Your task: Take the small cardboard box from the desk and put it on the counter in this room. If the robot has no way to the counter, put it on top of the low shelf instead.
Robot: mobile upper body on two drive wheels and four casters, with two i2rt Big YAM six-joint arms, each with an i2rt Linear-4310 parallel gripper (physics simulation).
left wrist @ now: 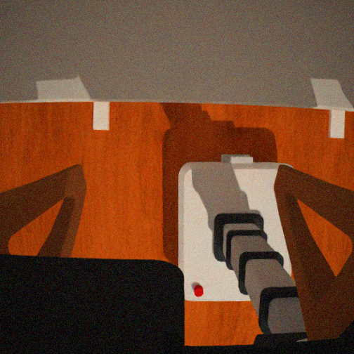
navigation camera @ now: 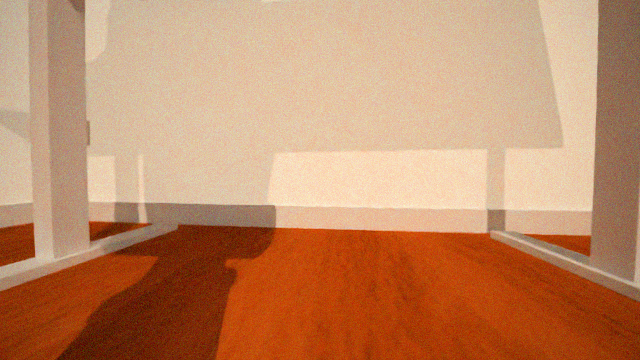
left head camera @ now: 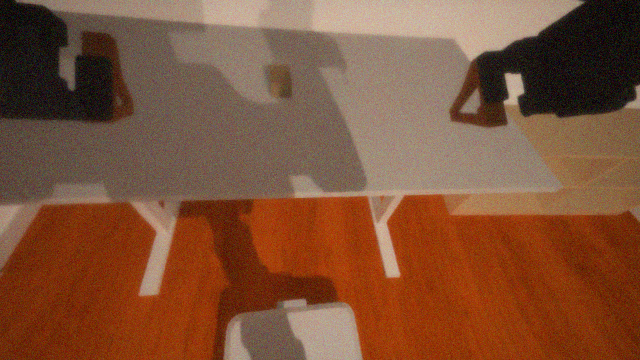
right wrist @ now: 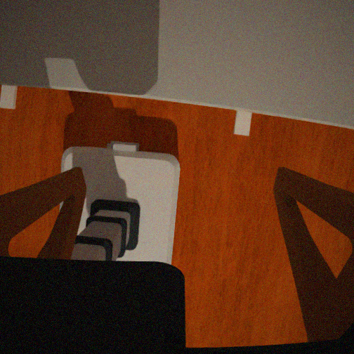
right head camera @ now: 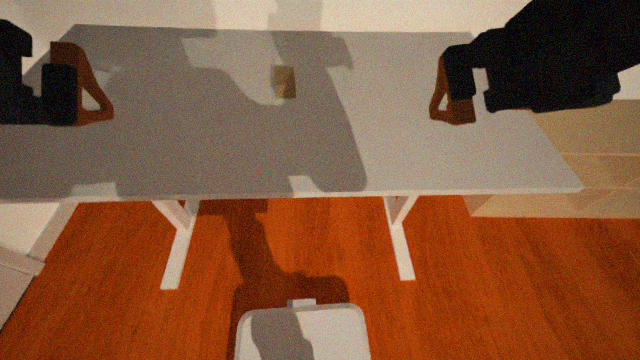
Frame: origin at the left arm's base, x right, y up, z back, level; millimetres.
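Seen in the pictures: left gripper, between the fingertips: [left head camera: 74,106] [right head camera: 60,112]; right gripper, between the fingertips: [left head camera: 486,112] [right head camera: 469,108].
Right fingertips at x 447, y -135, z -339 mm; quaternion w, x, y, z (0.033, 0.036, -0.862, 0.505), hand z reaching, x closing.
Note:
A point is followed by its place in that frame.
The small brown cardboard box [left head camera: 280,81] @(x 206, y -410, z -793 mm) [right head camera: 284,82] @(x 207, y -410, z -794 mm) lies on the grey desk [left head camera: 225,155] @(x 62, y -460, z -559 mm) [right head camera: 225,155] @(x 54, y -460, z -562 mm) [left wrist: 200,50] [right wrist: 250,60], toward its far side and left of the picture middle. My left gripper [left head camera: 126,109] [right head camera: 106,112] [left wrist: 179,175] is open and empty, left of the box in both head views. My right gripper [left head camera: 457,115] [right head camera: 437,114] [right wrist: 179,177] is open and empty, right of the box. Both wrist views show floor and my base between the fingers, with the desk edge beyond the fingertips. A low pale wooden shelf [left head camera: 590,130] @(x 1814, y -800, z -957 mm) [right head camera: 600,127] @(x 1662, y -800, z -951 mm) stands beyond the desk's right end. The counter does not show.
My white base [left head camera: 330,330] @(x 372, y -1150, z -218 mm) [right head camera: 337,330] @(x 365, y -1150, z -221 mm) [left wrist: 210,185] [right wrist: 150,200] is in front of the desk. Desk legs [navigation camera: 67,125] @(x -415, y -1073, z -837 mm) [navigation camera: 617,125] @(x 779, y -1088, z -805 mm) stand left and right in the navigation view, with a wall [navigation camera: 325,100] @(x 188, y -896, z -1254 mm) behind. A pale panel [right head camera: 12,290] @(x -1125, y -1343, z -530 mm) shows at lower left.

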